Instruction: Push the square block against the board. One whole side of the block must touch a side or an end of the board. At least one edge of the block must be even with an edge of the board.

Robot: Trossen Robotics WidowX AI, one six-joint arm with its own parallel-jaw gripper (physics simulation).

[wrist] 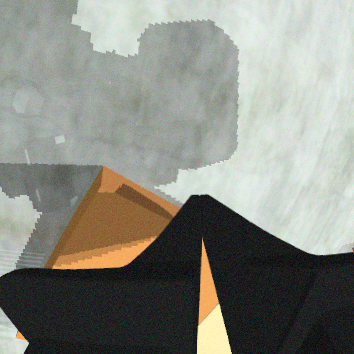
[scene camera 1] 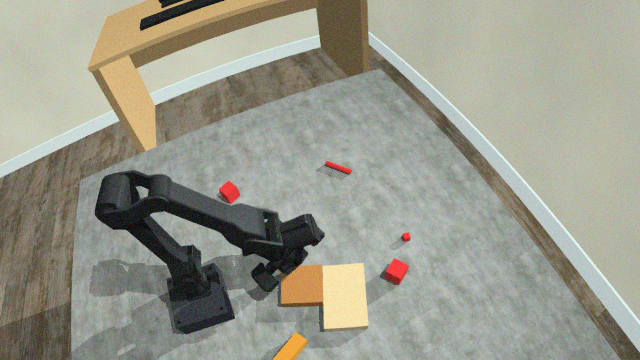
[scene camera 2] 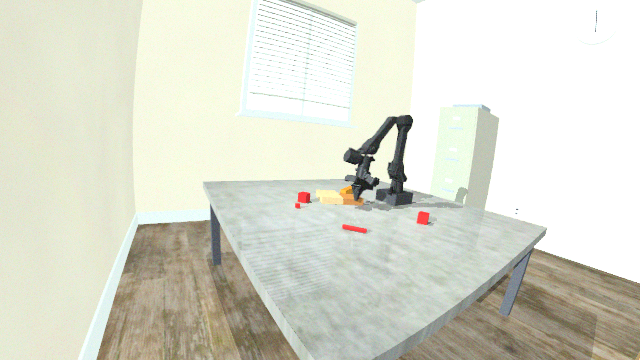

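Where they show: gripper, fingertip midpoint: [wrist: 198, 202] [scene camera 1: 300, 262] [scene camera 2: 355, 201]; arm's base, origin of the base link: [scene camera 1: 197, 286] [scene camera 2: 396, 191].
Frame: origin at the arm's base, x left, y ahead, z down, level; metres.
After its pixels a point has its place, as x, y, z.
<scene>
The orange-brown square block [scene camera 1: 305, 287] @(-0.074, 0.252, 0.027) [scene camera 2: 349, 199] @(-0.023, 0.281, 0.031) [wrist: 110, 220] @(-0.015, 0.222, 0.027) lies flat at the left long side of the cream board [scene camera 1: 345, 296] @(-0.130, 0.330, 0.027) [scene camera 2: 328, 198] @(-0.058, 0.373, 0.031) [wrist: 214, 337] @(-0.103, 0.312, 0.027) in scene camera 1. Its right side appears to touch the board's side, with no gap visible. The far edges of block and board look about even; the block's near edge stops short of the board's near end. My gripper [scene camera 1: 285, 273] [scene camera 2: 356, 198] @(-0.003, 0.261, 0.034) [wrist: 198, 202] @(-0.003, 0.261, 0.034) is shut and empty, pointing down at the block's far left corner. It covers that corner in scene camera 1, and whether it touches the block is unclear.
An orange bar [scene camera 1: 291, 347] @(-0.205, 0.176, 0.025) lies near the board's near end. A red cube [scene camera 1: 396, 271] @(-0.122, 0.460, 0.016) [scene camera 2: 304, 197] @(-0.094, 0.475, 0.031) and a small red cube [scene camera 1: 406, 236] @(-0.036, 0.532, 0.040) [scene camera 2: 297, 205] @(-0.026, 0.538, 0.045) are right of the board. Another red cube [scene camera 1: 229, 192] @(0.268, 0.135, 0.016) [scene camera 2: 423, 218] @(0.299, 0.147, 0.033) and a red rod [scene camera 1: 338, 167] @(0.252, 0.457, 0.044) [scene camera 2: 354, 228] @(0.260, 0.461, 0.046) lie farther back.
</scene>
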